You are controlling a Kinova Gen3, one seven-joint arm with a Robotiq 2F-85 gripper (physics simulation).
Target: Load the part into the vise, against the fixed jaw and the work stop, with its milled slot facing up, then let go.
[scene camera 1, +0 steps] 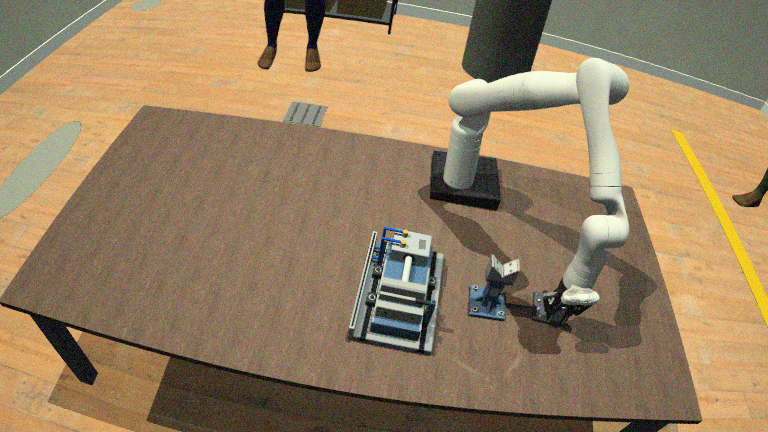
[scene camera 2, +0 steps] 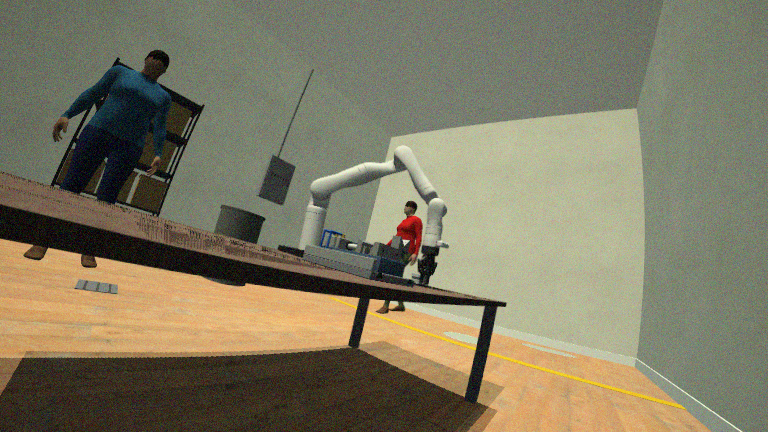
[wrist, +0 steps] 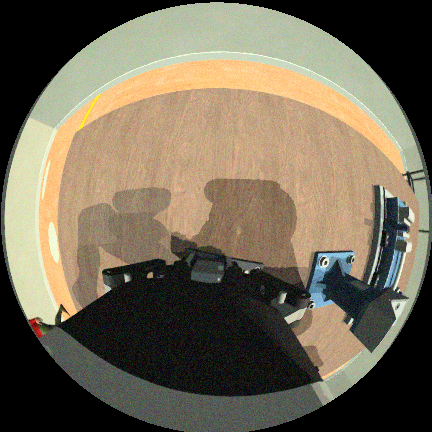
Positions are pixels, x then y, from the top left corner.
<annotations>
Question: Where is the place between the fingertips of my gripper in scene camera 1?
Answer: At 554, 320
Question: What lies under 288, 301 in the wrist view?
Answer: My gripper.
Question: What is my gripper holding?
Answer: A grey part.
</annotations>
